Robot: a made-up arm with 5 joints.
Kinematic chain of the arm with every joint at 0, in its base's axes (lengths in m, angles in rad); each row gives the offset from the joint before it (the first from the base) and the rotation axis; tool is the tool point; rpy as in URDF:
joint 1: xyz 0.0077 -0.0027 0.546 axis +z
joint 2: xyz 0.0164 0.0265 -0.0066 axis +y
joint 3: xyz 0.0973 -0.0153 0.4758 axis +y
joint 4: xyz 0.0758 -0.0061 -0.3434 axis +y
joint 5: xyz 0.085 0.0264 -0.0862 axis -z
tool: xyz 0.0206 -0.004 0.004 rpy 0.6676 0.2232 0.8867
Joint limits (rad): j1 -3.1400..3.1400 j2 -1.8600..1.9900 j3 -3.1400..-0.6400 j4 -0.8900..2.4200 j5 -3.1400..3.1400
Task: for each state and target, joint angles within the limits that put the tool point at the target. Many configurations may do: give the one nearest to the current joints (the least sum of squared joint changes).
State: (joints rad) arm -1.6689 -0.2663 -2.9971 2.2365 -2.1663
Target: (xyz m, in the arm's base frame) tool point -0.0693 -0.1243 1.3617
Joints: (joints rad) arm -2.4918 -0.1109 -2.9180 2.3009 -2.2295
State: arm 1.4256 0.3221 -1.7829 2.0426 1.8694
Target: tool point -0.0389 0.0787 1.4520
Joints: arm 1.9639 -0.2517 -2.6227 1.3188 1.7400
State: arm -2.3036 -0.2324 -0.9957 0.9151 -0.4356
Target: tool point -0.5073 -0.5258 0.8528
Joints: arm -2.3979 0.3237 -1.4756 0.7649 -0.4229
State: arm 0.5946 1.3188 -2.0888 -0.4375 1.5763
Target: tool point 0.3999 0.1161 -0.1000
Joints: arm 0.2671 1.8198 -1.2843 -0.3769 1.6119
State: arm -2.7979 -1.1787 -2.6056 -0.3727 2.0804
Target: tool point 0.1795 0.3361 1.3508
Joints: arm -2.0000 -0.7505 -2.3015 -0.4846 2.0617
